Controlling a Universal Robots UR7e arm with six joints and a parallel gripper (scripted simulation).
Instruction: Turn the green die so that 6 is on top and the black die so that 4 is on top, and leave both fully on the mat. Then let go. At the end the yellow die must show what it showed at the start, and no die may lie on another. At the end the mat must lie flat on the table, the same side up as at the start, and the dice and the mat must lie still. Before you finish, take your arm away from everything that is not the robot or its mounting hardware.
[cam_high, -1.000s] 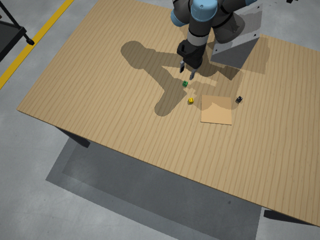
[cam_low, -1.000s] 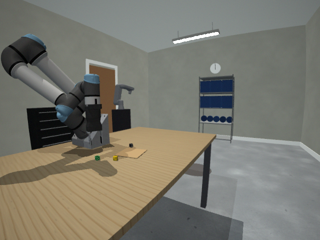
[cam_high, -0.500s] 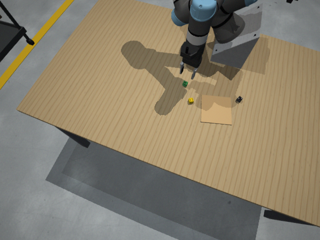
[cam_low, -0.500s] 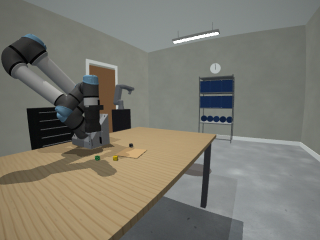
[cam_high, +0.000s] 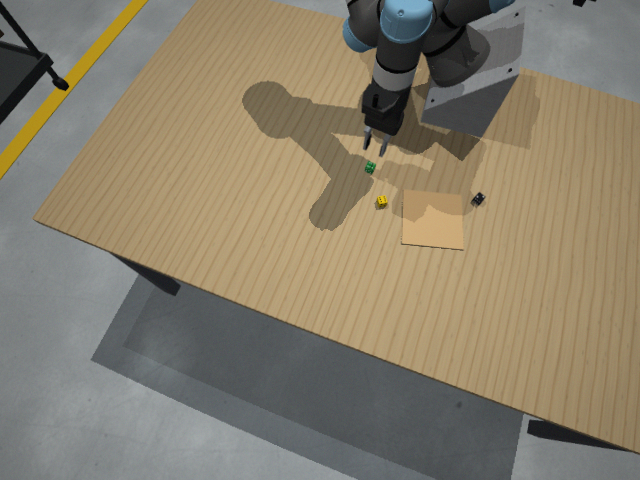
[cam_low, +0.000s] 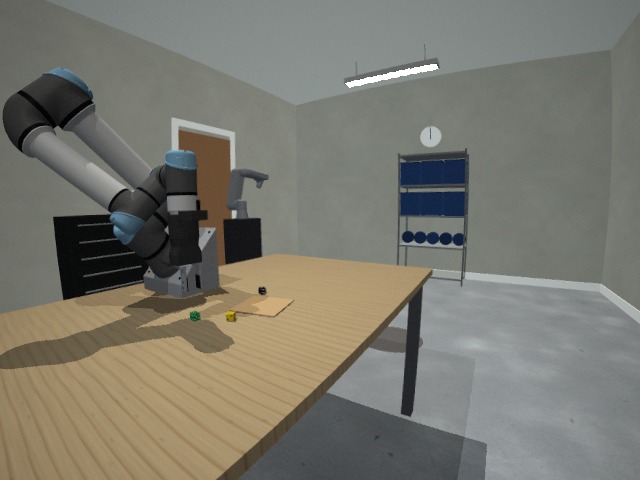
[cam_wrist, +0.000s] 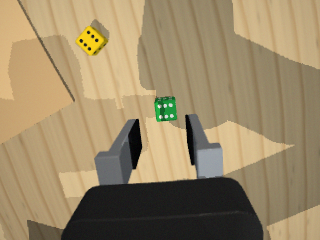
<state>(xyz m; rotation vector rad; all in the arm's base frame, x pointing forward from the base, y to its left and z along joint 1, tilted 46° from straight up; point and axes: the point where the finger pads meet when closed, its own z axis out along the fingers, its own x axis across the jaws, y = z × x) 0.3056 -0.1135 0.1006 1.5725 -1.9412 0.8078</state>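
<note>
My gripper is now 9 cm above the green die. Round my hand: yellow die: 9 cm below, 8 cm ahead, 5 cm to the left; black die: 27 cm to the left, 9 cm below, 1 cm ahead; tan mat: 17 cm to the left, 10 cm below, 9 cm ahead.
</note>
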